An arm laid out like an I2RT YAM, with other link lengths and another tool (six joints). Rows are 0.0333 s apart.
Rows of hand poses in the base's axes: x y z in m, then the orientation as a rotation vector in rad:
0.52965, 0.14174, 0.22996, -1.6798, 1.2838, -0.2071
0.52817, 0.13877, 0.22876, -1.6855, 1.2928, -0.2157
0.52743, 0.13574, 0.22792, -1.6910, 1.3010, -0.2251
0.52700, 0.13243, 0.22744, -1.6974, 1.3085, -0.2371
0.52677, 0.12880, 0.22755, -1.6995, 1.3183, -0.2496
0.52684, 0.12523, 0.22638, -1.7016, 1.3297, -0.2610
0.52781, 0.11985, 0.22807, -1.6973, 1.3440, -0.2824
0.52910, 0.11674, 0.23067, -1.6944, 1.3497, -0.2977
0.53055, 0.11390, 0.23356, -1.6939, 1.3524, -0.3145
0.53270, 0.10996, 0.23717, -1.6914, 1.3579, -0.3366
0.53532, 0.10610, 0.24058, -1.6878, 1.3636, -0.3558
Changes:
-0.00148, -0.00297, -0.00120, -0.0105, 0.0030, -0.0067
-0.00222, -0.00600, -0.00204, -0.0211, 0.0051, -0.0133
-0.00265, -0.00931, -0.00252, -0.0334, 0.0057, -0.0202
-0.00288, -0.01294, -0.00241, -0.0433, 0.0061, -0.0302
-0.00281, -0.01651, -0.00358, -0.0529, 0.0080, -0.0408
-0.00184, -0.02189, -0.00189, -0.0633, 0.0043, -0.0596
-0.00055, -0.02500, 0.00071, -0.0699, -0.0010, -0.0703
0.00090, -0.02784, 0.00360, -0.0784, -0.0080, -0.0788
0.00305, -0.03178, 0.00721, -0.0888, -0.0166, -0.0919
0.00567, -0.03564, 0.01062, -0.0970, -0.0240, -0.1044

